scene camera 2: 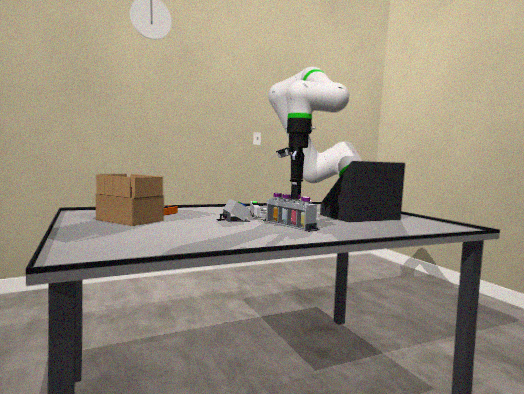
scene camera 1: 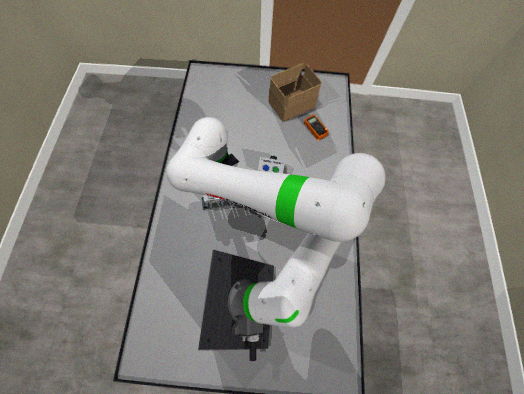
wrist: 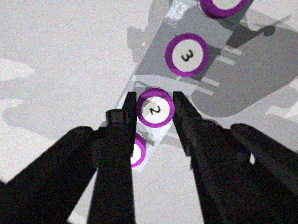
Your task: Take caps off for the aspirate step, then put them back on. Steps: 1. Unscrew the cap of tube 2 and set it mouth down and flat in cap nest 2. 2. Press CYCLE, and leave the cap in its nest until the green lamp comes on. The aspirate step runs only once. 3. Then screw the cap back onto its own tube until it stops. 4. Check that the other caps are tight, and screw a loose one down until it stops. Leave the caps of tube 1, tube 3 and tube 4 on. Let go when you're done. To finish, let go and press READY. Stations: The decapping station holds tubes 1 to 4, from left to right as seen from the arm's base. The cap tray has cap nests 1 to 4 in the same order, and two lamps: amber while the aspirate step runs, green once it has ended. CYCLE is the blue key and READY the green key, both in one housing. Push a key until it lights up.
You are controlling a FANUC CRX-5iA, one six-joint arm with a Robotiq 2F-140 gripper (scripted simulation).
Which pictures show the cardboard box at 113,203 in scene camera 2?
Scene camera 2 and scene camera 1 only.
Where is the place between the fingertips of my gripper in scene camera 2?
295,198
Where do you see a cardboard box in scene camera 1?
298,91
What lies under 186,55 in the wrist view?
A cap 3.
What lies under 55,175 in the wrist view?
My gripper.
